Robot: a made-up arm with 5 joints.
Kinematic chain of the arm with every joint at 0, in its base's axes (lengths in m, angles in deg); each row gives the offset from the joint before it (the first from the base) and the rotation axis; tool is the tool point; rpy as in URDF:
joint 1: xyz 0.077 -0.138 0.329 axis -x
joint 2: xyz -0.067 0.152 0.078 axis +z
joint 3: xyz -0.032 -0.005 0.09 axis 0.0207 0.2 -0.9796
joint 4: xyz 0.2 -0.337 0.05 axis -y
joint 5: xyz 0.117 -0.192 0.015 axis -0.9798 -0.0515 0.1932
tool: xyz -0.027 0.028 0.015 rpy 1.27 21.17 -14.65
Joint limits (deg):
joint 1: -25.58..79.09
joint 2: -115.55..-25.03
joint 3: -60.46..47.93
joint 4: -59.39..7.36
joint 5: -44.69..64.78
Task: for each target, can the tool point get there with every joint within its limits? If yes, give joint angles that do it. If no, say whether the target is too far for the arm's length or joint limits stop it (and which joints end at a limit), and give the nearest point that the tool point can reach.
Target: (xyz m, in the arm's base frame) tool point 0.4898 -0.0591 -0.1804
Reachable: no: joint limits stop it (at a limit: joint 1, joint 2, joint 3, joint 4) | nearest point 0.4797 0.0989 0.4747 | short by 0.674 m
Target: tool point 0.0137 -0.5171 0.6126
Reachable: yes | joints 4.35 -57.66 -30.72 -26.30 -2.14
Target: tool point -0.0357 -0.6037 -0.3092
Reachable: no: joint limits stop it (at a limit: joint 1, joint 2, joint 4, joint 5) | nearest point -0.0641 -0.5904 0.2810 | short by 0.591 m
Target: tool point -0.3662 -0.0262 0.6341
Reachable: yes | joints 68.16 -101.79 -33.03 -39.27 51.14
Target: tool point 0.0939 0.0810 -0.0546
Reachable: no: joint limits stop it (at a limit: joint 2, joint 3, joint 4, joint 5) | nearest point -0.3595 0.1665 -0.2043 | short by 0.485 m
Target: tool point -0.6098 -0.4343 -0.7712
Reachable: no: too far | nearest point -0.4084 0.1130 -0.2243 | short by 0.800 m
